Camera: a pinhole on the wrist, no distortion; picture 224 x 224 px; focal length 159.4 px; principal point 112.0 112.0 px. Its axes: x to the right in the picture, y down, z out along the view. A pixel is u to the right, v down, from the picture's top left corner.
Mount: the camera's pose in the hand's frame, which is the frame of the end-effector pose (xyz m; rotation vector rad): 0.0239 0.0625 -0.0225 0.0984 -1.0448 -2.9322
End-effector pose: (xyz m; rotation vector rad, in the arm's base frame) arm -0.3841 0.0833 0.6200 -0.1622 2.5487 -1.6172
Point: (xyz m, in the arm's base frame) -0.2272 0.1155 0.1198
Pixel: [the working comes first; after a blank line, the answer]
In the camera's frame: 0.1317 -0.1651 0.4409

160 52
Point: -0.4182 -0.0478 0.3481
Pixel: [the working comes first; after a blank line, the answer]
In the camera's frame: -0.0600 0.0578 0.2710

77 146
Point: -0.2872 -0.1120 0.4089
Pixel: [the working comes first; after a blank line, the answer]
In the camera's frame: 0.0632 0.1567 0.2657

150 206
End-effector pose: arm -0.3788 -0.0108 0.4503 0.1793 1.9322 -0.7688
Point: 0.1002 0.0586 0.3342
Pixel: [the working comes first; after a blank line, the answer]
In the camera's frame: 0.1389 0.0429 0.4639

160 127
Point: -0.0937 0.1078 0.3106
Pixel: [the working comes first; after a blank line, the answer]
In the camera's frame: 0.0455 -0.0353 0.3035

136 93
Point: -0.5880 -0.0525 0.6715
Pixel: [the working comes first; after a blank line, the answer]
In the camera's frame: 0.1249 0.1076 -0.3077

behind the camera
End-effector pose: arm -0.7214 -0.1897 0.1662 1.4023 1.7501 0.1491
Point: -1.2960 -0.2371 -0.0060
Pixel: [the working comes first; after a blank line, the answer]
In the camera's frame: 0.0151 0.3151 -0.5664

behind the camera
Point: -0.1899 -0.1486 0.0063
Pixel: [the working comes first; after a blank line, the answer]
In the camera's frame: -0.1356 0.0972 0.5112

70 142
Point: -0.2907 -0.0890 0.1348
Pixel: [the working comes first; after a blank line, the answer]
In the camera's frame: -0.1081 -0.0271 0.3928

68 101
